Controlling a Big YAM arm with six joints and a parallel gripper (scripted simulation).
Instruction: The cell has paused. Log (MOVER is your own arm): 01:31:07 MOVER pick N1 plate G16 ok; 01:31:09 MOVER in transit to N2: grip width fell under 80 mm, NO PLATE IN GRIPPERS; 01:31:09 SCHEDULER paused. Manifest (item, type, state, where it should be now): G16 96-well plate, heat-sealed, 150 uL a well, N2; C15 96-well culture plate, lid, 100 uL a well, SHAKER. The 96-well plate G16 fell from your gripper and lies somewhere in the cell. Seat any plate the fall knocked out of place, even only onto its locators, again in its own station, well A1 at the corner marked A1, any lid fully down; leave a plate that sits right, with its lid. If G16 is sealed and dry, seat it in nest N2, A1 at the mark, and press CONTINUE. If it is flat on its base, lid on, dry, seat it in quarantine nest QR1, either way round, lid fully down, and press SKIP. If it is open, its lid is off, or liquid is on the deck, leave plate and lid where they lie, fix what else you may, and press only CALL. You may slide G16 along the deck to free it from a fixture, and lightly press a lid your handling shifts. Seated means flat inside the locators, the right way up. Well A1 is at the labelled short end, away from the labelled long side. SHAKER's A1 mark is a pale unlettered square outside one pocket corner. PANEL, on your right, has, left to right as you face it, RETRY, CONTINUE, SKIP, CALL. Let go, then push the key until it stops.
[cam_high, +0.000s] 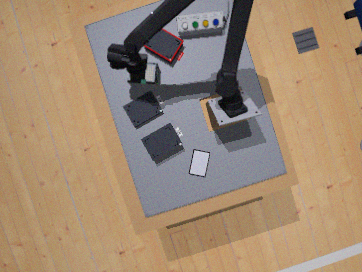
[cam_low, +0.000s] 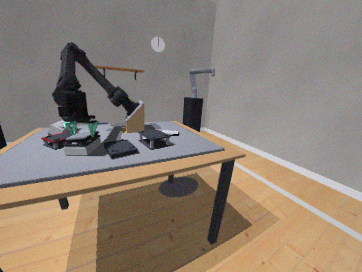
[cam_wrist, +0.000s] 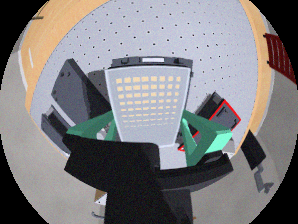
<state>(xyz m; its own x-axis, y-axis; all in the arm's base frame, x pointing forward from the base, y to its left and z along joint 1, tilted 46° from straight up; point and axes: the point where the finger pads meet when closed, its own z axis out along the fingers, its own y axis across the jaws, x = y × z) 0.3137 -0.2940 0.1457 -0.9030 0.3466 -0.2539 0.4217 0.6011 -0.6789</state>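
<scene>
The lidded plate is right at my hand. From my hand the other things lie so: red-framed nest: 15 cm behind, 11 cm to the right, 4 cm below; then plate G16: 10 cm behind, 51 cm to the left, 7 cm below.
</scene>
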